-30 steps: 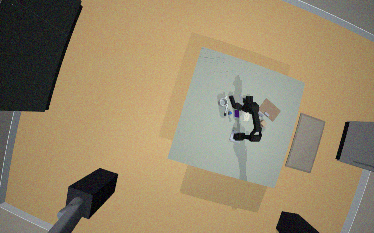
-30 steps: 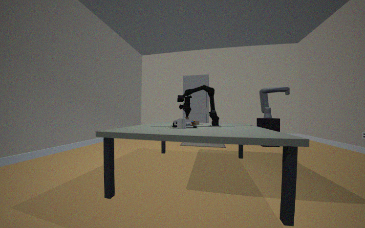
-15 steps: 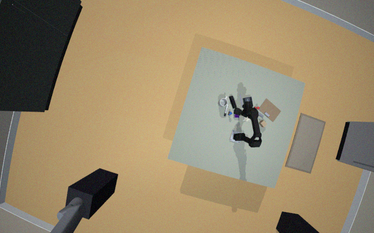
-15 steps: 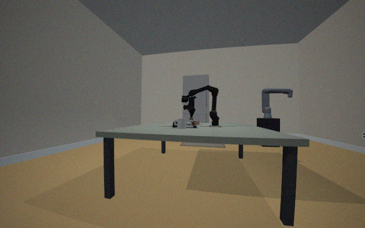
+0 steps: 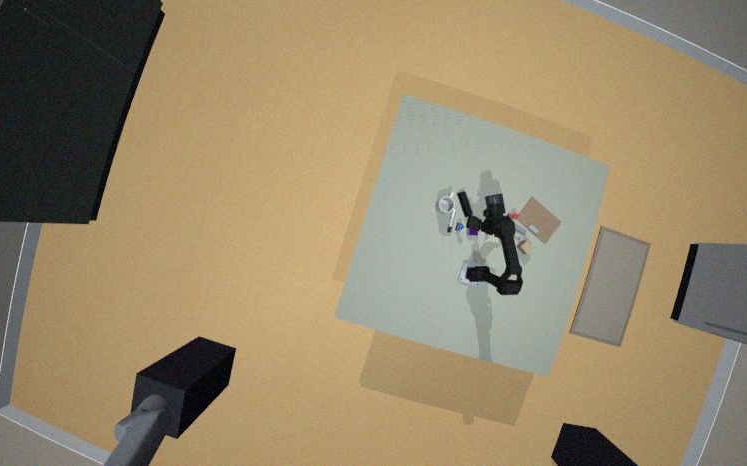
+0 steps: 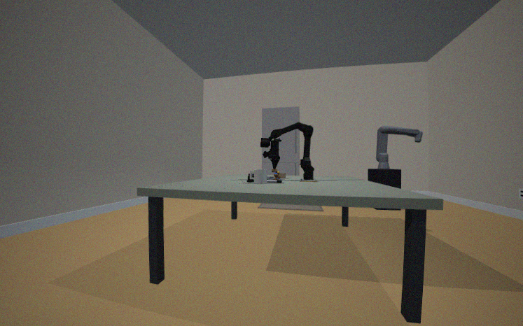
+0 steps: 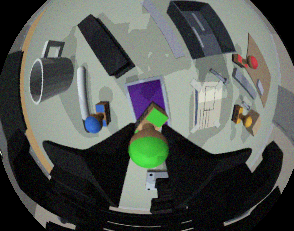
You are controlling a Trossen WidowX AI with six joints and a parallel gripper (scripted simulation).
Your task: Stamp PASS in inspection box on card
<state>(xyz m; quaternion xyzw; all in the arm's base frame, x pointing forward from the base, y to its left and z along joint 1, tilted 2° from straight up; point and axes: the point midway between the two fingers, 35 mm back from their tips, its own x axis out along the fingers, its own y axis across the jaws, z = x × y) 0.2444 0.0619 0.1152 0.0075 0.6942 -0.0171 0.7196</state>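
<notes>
The purple ink pad is 80 mm below my gripper tip. Also, from my gripper tip: green-knobbed stamp: right at my gripper tip; then blue-knobbed stamp: 80 mm to the left, 70 mm below, 20 mm behind; then pen: 120 mm to the left, 80 mm below, 10 mm behind.
</notes>
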